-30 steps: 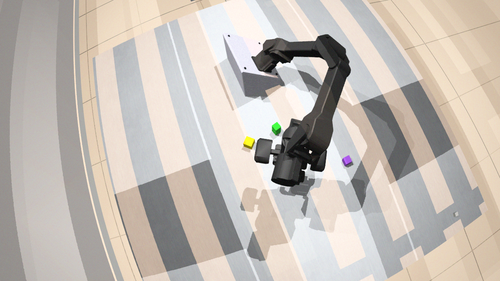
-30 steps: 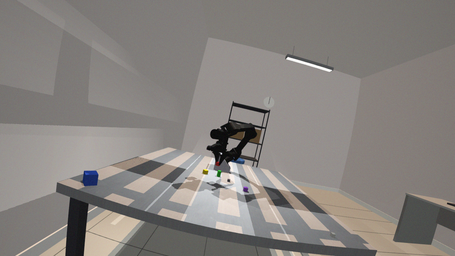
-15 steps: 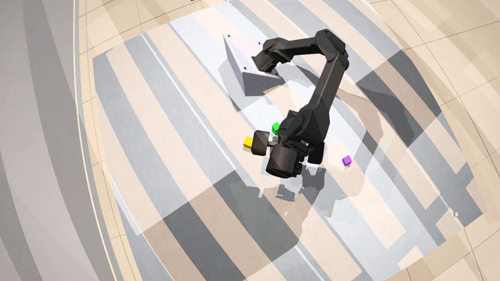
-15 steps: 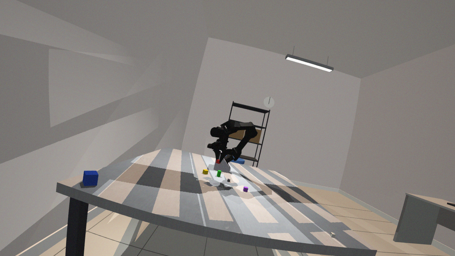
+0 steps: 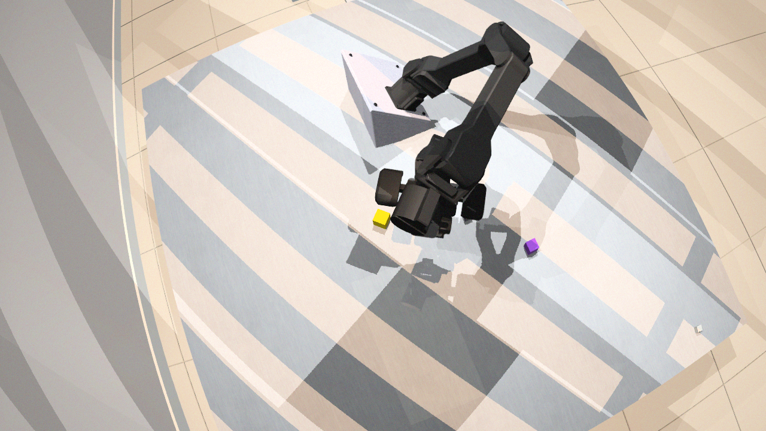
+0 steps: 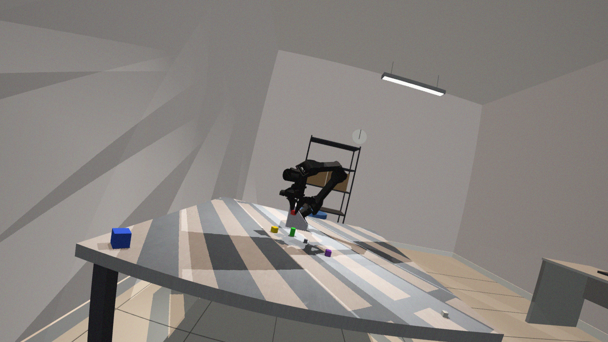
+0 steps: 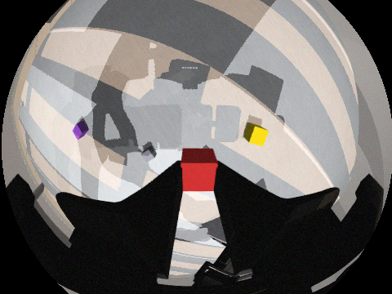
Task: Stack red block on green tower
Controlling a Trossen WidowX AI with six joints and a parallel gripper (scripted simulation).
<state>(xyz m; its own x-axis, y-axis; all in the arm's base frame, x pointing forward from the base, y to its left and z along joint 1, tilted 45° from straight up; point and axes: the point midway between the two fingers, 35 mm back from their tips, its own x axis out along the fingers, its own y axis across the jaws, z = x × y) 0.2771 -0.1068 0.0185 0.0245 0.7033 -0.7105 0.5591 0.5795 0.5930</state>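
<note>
My gripper tip is 70 mm past the yellow cube, 80 mm to the left of it and 120 mm above it. The rest, counted from my gripper tip: red block right at my gripper tip; purple cube 120 mm ahead, 190 mm to the left, 120 mm below; blue cube 480 mm ahead, 520 mm to the right, 110 mm below.
</note>
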